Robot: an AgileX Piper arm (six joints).
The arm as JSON. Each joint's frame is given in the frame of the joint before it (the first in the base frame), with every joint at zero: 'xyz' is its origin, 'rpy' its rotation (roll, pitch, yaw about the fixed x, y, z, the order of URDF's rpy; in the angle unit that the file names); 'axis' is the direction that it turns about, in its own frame. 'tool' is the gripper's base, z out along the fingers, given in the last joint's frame.
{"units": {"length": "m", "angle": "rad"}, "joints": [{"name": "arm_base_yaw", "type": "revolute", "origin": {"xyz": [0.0, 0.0, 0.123], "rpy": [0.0, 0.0, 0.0]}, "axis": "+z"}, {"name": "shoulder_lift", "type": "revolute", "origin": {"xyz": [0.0, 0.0, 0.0], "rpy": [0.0, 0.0, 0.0]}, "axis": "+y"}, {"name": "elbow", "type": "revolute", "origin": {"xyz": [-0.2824, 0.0, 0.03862], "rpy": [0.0, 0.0, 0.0]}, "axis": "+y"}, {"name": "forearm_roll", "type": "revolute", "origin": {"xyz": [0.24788, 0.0, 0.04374], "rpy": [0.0, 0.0, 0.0]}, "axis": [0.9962, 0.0, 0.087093]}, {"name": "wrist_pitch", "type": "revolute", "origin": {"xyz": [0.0, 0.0, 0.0], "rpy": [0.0, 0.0, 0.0]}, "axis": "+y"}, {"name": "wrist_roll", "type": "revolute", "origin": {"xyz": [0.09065, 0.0, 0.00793], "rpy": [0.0, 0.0, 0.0]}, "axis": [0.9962, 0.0, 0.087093]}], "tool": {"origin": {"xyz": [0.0, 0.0, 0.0], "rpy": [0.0, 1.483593, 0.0]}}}
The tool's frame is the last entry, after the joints.
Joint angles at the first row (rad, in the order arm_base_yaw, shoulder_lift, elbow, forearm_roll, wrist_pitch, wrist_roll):
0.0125, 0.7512, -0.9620, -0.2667, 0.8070, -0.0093
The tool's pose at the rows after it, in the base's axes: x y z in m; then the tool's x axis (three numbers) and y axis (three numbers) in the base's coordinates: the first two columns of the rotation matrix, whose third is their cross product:
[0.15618 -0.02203 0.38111 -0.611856 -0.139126 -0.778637 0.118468 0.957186 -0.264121]
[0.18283 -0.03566 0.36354 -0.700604 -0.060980 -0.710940 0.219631 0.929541 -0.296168]
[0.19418 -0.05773 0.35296 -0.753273 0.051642 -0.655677 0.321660 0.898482 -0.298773]
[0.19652 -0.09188 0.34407 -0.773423 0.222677 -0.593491 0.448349 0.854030 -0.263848]
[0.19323 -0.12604 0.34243 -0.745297 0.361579 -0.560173 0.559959 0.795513 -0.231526]
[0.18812 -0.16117 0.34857 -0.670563 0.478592 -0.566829 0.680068 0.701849 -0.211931]
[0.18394 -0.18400 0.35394 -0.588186 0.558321 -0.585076 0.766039 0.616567 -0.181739]
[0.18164 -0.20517 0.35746 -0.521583 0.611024 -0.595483 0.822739 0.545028 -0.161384]
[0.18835 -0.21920 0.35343 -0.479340 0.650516 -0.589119 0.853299 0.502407 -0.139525]
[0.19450 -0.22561 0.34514 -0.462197 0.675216 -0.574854 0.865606 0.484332 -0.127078]
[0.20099 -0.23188 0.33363 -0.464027 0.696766 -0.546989 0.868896 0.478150 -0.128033]
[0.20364 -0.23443 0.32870 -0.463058 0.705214 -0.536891 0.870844 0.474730 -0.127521]
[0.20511 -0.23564 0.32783 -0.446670 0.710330 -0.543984 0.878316 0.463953 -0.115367]
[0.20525 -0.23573 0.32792 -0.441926 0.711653 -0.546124 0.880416 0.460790 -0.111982]
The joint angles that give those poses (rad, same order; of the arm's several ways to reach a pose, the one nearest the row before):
0.0126, 0.8545, -0.9680, -0.3542, 0.8637, 0.0991
-0.0212, 0.9736, -0.9720, -0.4660, 0.8900, 0.2256
-0.1265, 1.0503, -0.9905, -0.4692, 0.9212, 0.2506
-0.3054, 1.1222, -1.0233, -0.3944, 0.9550, 0.2147
-0.4718, 1.1822, -1.0705, -0.3309, 0.9731, 0.1737
-0.6122, 1.2438, -1.1414, -0.3205, 0.9791, 0.1896
-0.6943, 1.2863, -1.1950, -0.3195, 0.9793, 0.2371
-0.7595, 1.3344, -1.2492, -0.3196, 0.9793, 0.2696
-0.7786, 1.3902, -1.2876, -0.3205, 0.9784, 0.3147
-0.7798, 1.4257, -1.2935, -0.3205, 0.9716, 0.3465
-0.7798, 1.4661, -1.2954, -0.3195, 0.9695, 0.3611
-0.7798, 1.4825, -1.2955, -0.3195, 0.9664, 0.3689
-0.7798, 1.4874, -1.2961, -0.3195, 0.9557, 0.3876
-0.7798, 1.4874, -1.2961, -0.3195, 0.9537, 0.3926

